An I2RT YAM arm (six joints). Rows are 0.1 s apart.
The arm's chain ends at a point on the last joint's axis. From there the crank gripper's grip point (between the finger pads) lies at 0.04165 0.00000 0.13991 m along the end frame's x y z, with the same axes.
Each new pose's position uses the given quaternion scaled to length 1; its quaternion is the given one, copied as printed.
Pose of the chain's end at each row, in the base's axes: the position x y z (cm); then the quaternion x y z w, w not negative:
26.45, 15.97, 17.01, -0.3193, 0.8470, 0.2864, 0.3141
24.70, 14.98, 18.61, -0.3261, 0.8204, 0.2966, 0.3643
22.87, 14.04, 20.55, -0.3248, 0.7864, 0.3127, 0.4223
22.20, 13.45, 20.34, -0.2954, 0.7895, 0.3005, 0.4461
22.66, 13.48, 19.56, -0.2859, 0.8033, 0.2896, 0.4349
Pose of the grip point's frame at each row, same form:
28.84, 24.06, 5.10, -0.3193, 0.8470, 0.2864, 0.3141
28.18, 23.78, 7.50, -0.3261, 0.8204, 0.2966, 0.3643
27.52, 23.73, 10.67, -0.3248, 0.7864, 0.3127, 0.4223
27.79, 22.95, 10.77, -0.2954, 0.7895, 0.3005, 0.4461
28.21, 22.60, 9.61, -0.2859, 0.8033, 0.2896, 0.4349

